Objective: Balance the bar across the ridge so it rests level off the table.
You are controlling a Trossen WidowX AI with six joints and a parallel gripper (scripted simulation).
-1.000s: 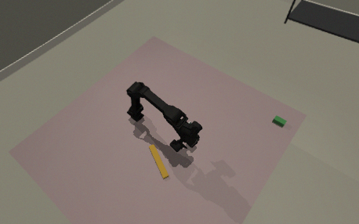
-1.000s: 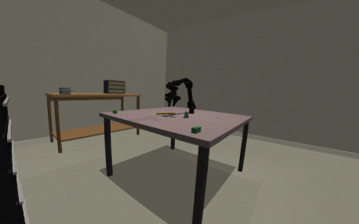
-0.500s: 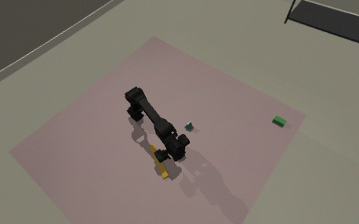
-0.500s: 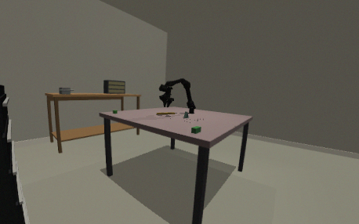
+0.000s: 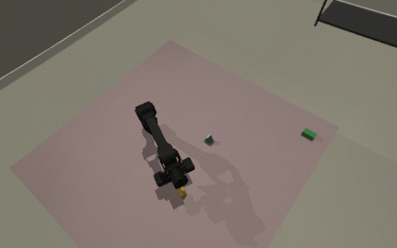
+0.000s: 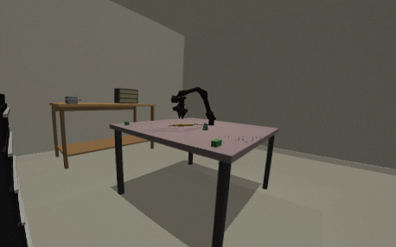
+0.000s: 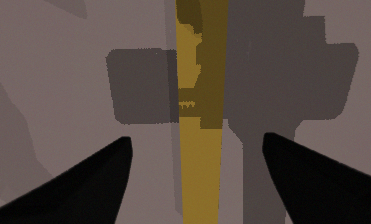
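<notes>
Right now my gripper tip is 3 cm past the yellow bar, 1 cm to the right of it and 7 cm above it. The rest, counted from my gripper tip: small green block: 39 cm ahead, 35 cm to the right, 6 cm below.
</notes>
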